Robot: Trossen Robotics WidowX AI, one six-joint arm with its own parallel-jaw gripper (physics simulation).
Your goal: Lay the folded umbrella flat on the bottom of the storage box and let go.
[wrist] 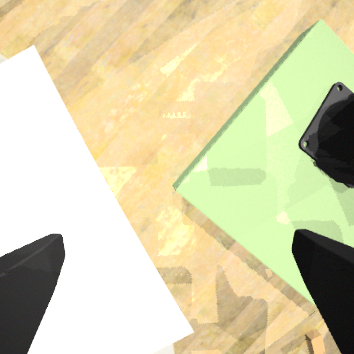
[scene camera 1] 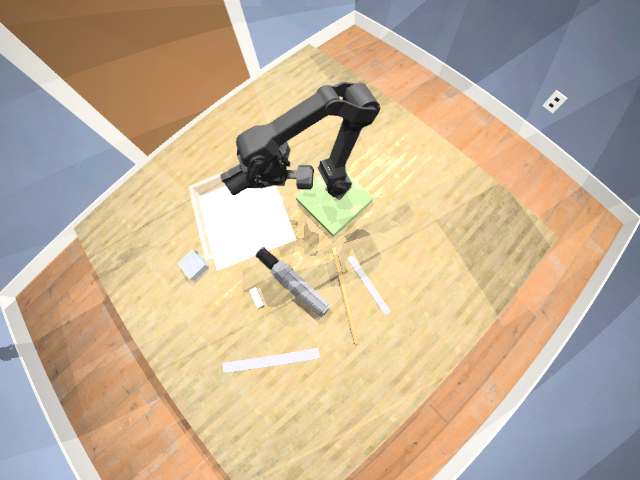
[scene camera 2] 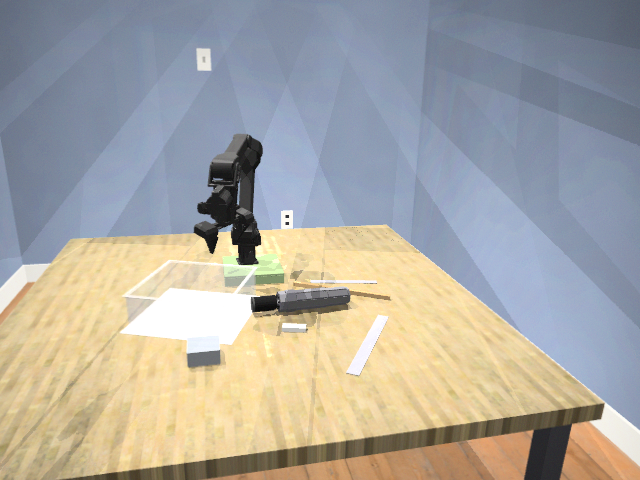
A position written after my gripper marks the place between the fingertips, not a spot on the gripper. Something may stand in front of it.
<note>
My gripper (scene camera 2: 223, 248) is open, with nothing in its grasp. Also in view: a storage box (scene camera 2: 194, 299). A folded umbrella (scene camera 2: 291, 300) rests on the table.
The folded umbrella also shows in scene camera 1 (scene camera 1: 282, 272). The storage box is seen too in the wrist view (wrist: 98, 295) and in scene camera 1 (scene camera 1: 229, 226). My gripper also shows in the wrist view (wrist: 179, 243) and in scene camera 1 (scene camera 1: 287, 184). The wrist view does not show the folded umbrella: it is out of frame.
</note>
